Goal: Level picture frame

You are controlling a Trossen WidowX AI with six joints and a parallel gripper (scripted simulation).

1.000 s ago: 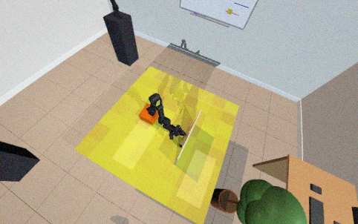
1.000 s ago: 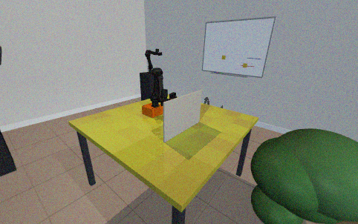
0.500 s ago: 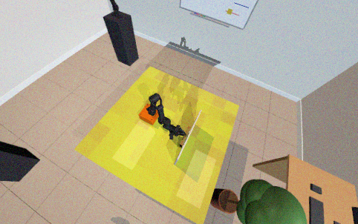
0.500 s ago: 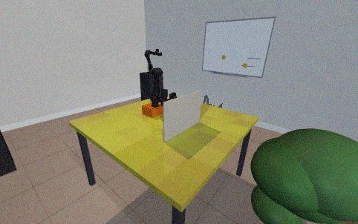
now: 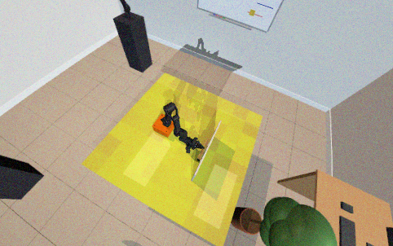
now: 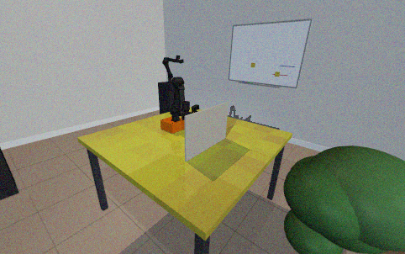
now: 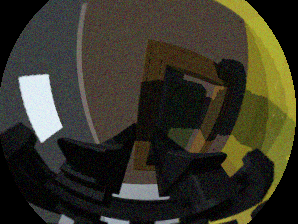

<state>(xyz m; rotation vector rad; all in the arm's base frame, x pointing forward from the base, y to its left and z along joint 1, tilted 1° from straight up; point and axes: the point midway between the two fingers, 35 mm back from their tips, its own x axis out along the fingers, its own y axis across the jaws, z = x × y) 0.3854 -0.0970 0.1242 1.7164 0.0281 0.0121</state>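
The picture frame is 50 mm below my gripper tip and 10 mm ahead of it. The rest, counted from my gripper tip: wall panel (60 mm below, 20 mm ahead, 10 mm to the left).
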